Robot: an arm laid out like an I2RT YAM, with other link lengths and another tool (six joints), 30 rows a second.
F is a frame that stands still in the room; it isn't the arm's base.
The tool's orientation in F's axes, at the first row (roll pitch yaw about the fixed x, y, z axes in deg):
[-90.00, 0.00, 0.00]
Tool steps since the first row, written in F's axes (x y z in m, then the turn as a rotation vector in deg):
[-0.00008, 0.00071, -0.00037, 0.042, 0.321, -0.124]
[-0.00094, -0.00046, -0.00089, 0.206, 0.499, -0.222]
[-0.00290, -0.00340, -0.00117, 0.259, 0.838, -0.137]
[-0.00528, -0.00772, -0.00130, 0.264, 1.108, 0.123]
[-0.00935, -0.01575, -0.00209, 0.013, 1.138, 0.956]
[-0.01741, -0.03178, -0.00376, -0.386, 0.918, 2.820]
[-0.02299, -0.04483, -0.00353, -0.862, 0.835, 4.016]
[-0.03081, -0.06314, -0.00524, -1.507, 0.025, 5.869]
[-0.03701, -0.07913, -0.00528, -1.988, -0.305, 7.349]
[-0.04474, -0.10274, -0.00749, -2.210, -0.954, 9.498]
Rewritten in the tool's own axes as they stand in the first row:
[-0.00008, 0.00037, 0.00071, 0.042, 0.124, 0.321]
[-0.00094, 0.00089, -0.00046, 0.206, 0.222, 0.499]
[-0.00290, 0.00117, -0.00340, 0.259, 0.137, 0.838]
[-0.00528, 0.00130, -0.00772, 0.264, -0.123, 1.108]
[-0.00935, 0.00209, -0.01575, 0.013, -0.956, 1.138]
[-0.01741, 0.00376, -0.03178, -0.386, -2.820, 0.918]
[-0.02299, 0.00353, -0.04483, -0.862, -4.016, 0.835]
[-0.03081, 0.00524, -0.06314, -1.507, -5.869, 0.025]
[-0.03701, 0.00528, -0.07913, -1.988, -7.349, -0.305]
[-0.04474, 0.00749, -0.10274, -2.210, -9.498, -0.954]

